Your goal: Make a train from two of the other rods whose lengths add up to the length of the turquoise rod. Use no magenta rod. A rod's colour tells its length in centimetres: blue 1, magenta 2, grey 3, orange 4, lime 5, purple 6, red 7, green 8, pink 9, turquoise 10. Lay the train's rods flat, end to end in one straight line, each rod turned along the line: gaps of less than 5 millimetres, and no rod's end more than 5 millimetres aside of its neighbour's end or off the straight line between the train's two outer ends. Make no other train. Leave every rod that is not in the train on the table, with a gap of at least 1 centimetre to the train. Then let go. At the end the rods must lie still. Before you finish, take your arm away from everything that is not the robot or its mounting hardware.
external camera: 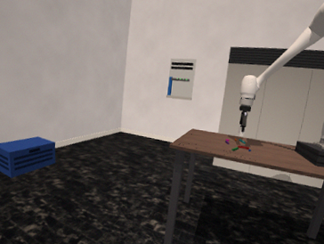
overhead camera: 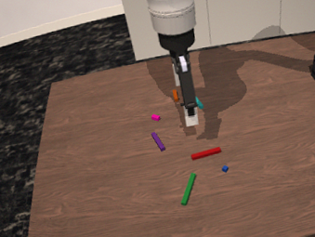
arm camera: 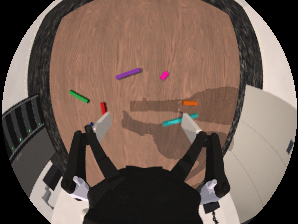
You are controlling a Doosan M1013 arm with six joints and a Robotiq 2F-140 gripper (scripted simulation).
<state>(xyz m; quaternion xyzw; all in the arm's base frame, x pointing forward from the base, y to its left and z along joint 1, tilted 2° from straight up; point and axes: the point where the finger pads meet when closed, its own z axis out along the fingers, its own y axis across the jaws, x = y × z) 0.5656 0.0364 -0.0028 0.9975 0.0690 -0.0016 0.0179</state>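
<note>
The orange rod is 30 mm ahead of my hand, 110 mm to the right of it and 70 mm below it. Round my hand: turquoise rod: 20 mm behind, 90 mm to the right, 70 mm below; magenta rod: 90 mm ahead, 30 mm to the right, 70 mm below; purple rod: 80 mm ahead, 60 mm to the left, 70 mm below.
</note>
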